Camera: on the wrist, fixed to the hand. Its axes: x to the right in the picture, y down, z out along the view.
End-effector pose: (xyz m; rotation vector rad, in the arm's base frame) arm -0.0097 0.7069 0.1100 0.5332 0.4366 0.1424
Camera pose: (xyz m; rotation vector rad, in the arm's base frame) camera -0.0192 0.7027 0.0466 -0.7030 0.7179 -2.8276
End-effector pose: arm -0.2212 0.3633 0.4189 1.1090 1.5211 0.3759
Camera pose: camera -0.2813 0.3731 0.3984 -1.8720 1.2790 -1.6170
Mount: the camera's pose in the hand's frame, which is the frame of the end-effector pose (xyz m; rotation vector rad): 0.0136 -0.0364 -0.0512 0.0628 0.0630 3.1213
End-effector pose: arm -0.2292 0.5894 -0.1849 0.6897 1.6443 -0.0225
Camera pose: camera -0.2916 0.5854 -0.1997 -2.2954 0.8817 -1.9401
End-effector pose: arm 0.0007 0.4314 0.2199 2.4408 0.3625 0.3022
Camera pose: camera -0.0087 0.4924 0.2379 -0.4378 2.6649 -0.9827
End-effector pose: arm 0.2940 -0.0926 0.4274 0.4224 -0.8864 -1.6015
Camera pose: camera 0.3020 -0.1209 0.3703 -0.7875 -0.4169 1.3265
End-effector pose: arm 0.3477 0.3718 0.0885 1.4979 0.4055 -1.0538
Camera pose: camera 0.3465 0.4234 0.0501 0.4998 -1.5860 1.4800
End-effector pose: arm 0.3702 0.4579 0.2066 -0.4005 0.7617 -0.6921
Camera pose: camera 0.3240 0.4181 0.1863 1.0017 0.5331 2.1851
